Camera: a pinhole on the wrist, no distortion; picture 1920 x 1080 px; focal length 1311.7 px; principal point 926.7 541.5 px. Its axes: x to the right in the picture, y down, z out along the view. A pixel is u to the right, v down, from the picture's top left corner.
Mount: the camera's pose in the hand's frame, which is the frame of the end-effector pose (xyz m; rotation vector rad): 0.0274 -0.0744 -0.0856 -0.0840 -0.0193 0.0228
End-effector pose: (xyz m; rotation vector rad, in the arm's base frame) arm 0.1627 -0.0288 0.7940 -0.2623 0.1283 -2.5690
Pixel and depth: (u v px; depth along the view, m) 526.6 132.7 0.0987
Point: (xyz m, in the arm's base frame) 0.1189 0.0552 0.8219
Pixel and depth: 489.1 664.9 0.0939
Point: 0.1390 0.0236 0.8080
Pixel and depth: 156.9 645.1 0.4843
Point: 0.4660 0.1014 1.1308
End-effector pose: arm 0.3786 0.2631 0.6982 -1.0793 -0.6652 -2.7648
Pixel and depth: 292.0 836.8 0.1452
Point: 0.4397 0.3121 0.6919
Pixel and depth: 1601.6 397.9 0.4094
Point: 0.3925 0.4922 1.0384
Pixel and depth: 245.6 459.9 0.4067
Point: 0.7012 0.4516 0.7531
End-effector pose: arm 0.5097 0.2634 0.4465 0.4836 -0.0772 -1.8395
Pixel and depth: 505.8 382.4 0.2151
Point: 0.3979 0.3083 0.5532
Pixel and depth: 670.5 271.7 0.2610
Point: 0.3551 0.2904 0.5855
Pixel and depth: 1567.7 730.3 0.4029
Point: 0.3630 -0.0019 0.6780
